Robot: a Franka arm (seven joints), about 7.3 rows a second.
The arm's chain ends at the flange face. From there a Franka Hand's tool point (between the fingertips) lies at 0.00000 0.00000 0.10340 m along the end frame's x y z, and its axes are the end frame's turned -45 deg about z.
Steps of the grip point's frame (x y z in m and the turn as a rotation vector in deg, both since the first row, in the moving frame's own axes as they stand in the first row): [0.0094, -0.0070, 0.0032, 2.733, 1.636, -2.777]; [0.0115, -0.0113, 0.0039, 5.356, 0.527, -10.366]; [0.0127, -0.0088, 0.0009, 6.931, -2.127, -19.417]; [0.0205, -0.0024, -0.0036, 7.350, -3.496, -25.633]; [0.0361, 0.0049, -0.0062, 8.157, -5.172, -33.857]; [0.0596, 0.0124, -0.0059, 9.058, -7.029, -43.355]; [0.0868, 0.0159, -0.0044, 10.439, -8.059, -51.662]
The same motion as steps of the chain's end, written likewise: [0.0032, -0.0061, 0.0034, 3.089, -0.776, -2.777]; [0.0069, -0.0092, 0.0044, 4.160, -3.415, -10.366]; [0.0151, -0.0111, 0.0017, 3.397, -6.405, -19.417]; [0.0272, -0.0145, -0.0026, 2.725, -7.669, -25.633]; [0.0460, -0.0234, -0.0048, 2.111, -9.425, -33.857]; [0.0703, -0.0384, -0.0039, 1.435, -11.375, -43.355]; [0.0942, -0.0574, -0.0019, 1.683, -13.080, -51.662]
